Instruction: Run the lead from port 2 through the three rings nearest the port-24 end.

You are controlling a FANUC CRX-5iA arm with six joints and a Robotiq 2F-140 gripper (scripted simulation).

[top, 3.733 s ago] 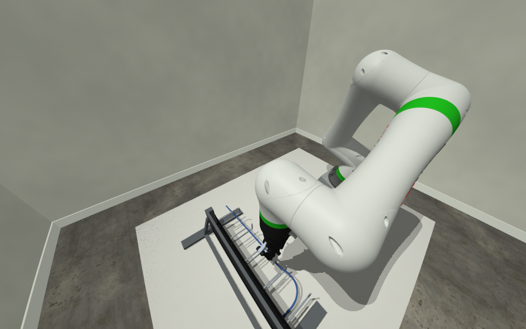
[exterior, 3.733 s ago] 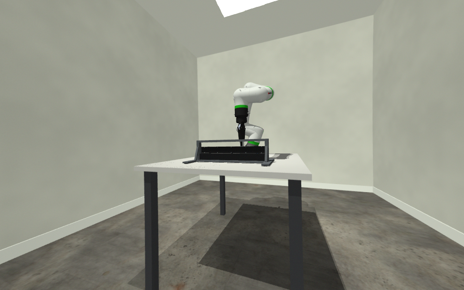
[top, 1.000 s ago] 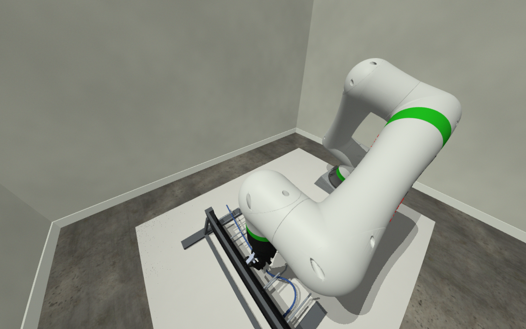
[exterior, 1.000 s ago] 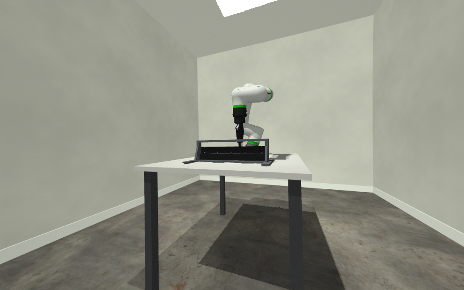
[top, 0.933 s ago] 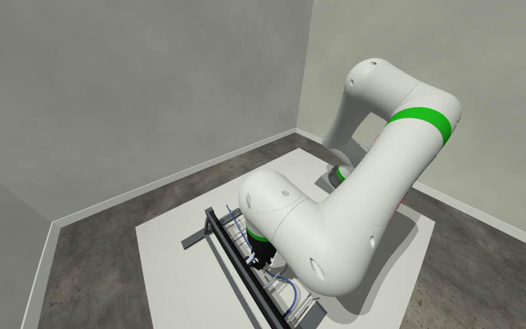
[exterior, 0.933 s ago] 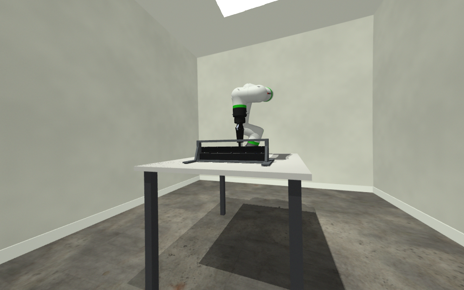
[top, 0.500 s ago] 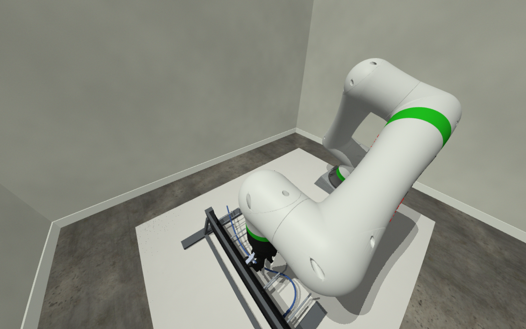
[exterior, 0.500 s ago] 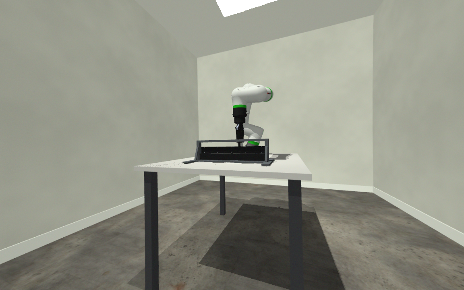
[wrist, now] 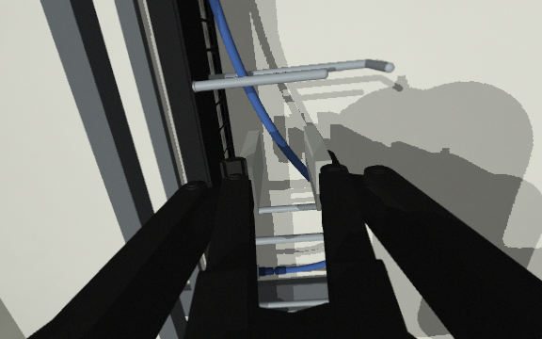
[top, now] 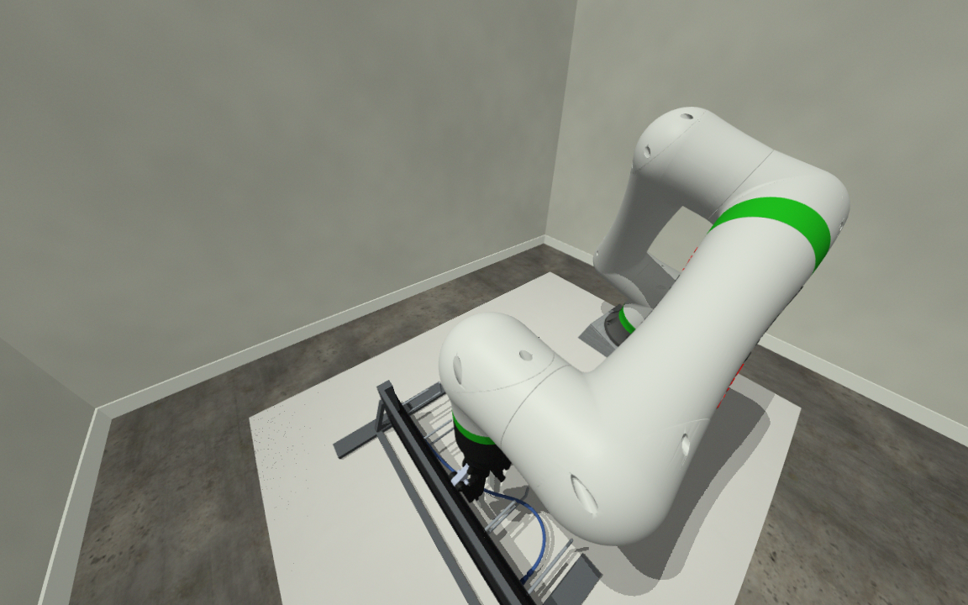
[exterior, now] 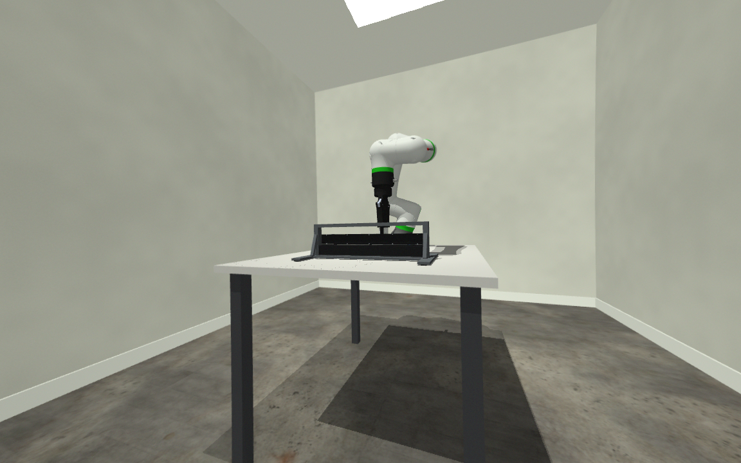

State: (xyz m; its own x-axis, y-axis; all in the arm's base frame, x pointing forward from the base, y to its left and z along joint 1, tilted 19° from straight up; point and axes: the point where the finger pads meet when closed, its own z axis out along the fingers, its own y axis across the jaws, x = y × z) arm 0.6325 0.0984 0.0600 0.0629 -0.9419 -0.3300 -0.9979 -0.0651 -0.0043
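Now: hand 6 cm short of the rack, 5 cm to the left of it and 2 cm above it.
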